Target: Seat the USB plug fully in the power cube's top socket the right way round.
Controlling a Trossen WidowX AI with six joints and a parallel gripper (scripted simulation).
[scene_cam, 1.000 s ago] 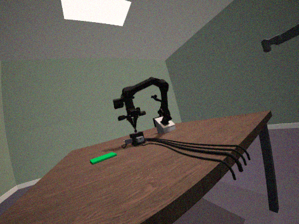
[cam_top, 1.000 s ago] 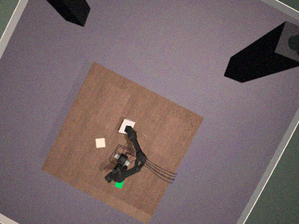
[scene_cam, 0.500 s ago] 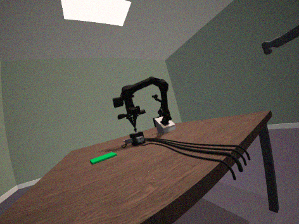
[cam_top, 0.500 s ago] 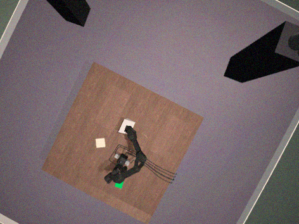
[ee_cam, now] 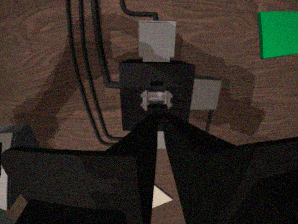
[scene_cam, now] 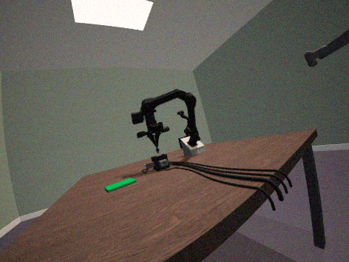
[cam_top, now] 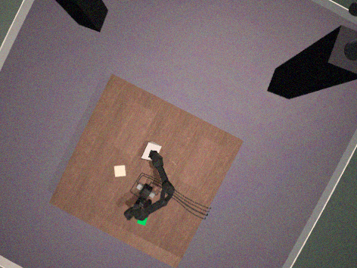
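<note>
Right now my gripper tip is 20 mm above the USB plug. Also, from my gripper tip: green flat block (250 mm ahead, 130 mm below, 50 mm to the left); then USB socket (60 mm below, 10 mm to the right); then pale square block (290 mm to the right, 130 mm below, 60 mm behind).
</note>
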